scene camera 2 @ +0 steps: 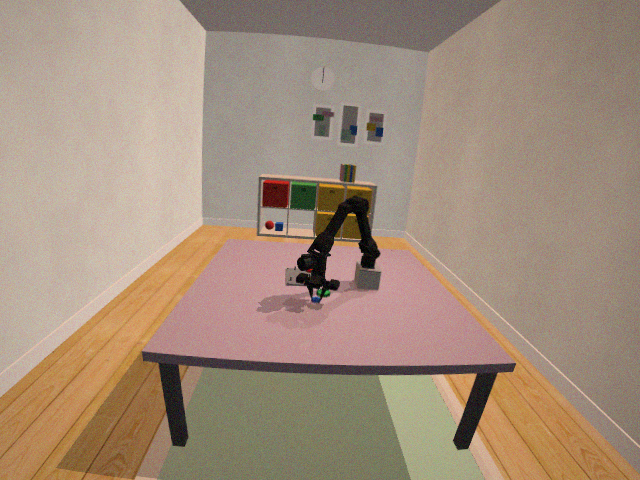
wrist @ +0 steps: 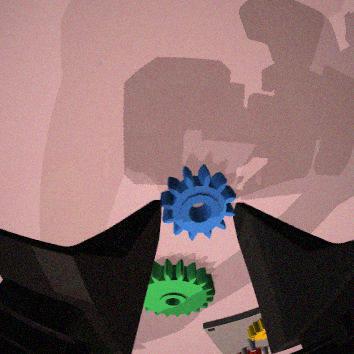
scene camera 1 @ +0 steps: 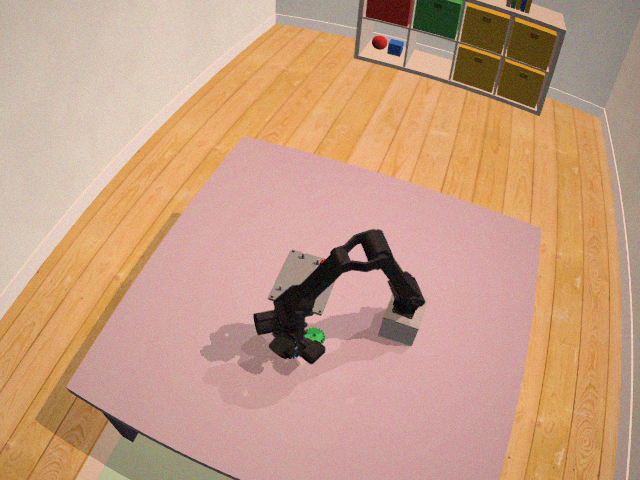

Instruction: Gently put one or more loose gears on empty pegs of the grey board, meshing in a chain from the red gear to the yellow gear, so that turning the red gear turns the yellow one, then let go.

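Places are measured from the arm's base along level axes (x ahead, y left, z up), in millimetres.
Where they show: gripper, fingertip midpoint: (scene camera 2: 316,298) (wrist: 198,208); arm's base, origin of the base link: (scene camera 2: 367,265) (scene camera 1: 405,306).
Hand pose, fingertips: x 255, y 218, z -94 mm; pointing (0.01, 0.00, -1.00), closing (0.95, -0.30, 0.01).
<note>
Things, the pixels of their top centre, and the offset from my fingertips. "spot": a spot on its surface instead. Level surfaces: height alone.
- blue gear, middle of its top: (wrist: 199,212) (scene camera 2: 316,297) dx +0, dy +1, dz +6 mm
- green gear, middle of its top: (wrist: 172,301) (scene camera 1: 313,335) dx -34, dy -74, dz +6 mm
- grey board, middle of its top: (wrist: 277,345) (scene camera 1: 306,276) (scene camera 2: 303,272) dx +70, dy -256, dz +19 mm
- yellow gear, surface spot: (wrist: 257,330) spot: dx +36, dy -176, dz +10 mm
- red gear, middle of its top: (scene camera 2: 311,268) dx +29, dy -334, dz +14 mm
- pink table, its level: dz -12 mm
My gripper (scene camera 1: 296,352) (scene camera 2: 316,296) (wrist: 198,208) is shut on the blue gear (scene camera 2: 315,300) (wrist: 186,214), with a fingertip against each side of its teeth, low at the table. The green gear (scene camera 1: 314,335) (scene camera 2: 323,293) (wrist: 175,290) lies flat on the table beside it, partly behind a finger in the wrist view. The grey board (scene camera 1: 295,273) (scene camera 2: 290,275) (wrist: 225,336) is partly hidden by the arm. The yellow gear (wrist: 257,330) is on the board. Part of the red gear (scene camera 1: 323,261) (scene camera 2: 309,270) (wrist: 253,351) shows. Empty pegs (scene camera 1: 301,256) (scene camera 1: 278,288) stand near the board's edge.
The arm's grey base block (scene camera 1: 398,329) (scene camera 2: 367,276) stands on the pink table (scene camera 1: 413,392) (scene camera 2: 403,325), to the right of the board and gears in the scene views. A shelf unit (scene camera 1: 357,38) (scene camera 2: 258,206) stands on the floor beyond the table.
</note>
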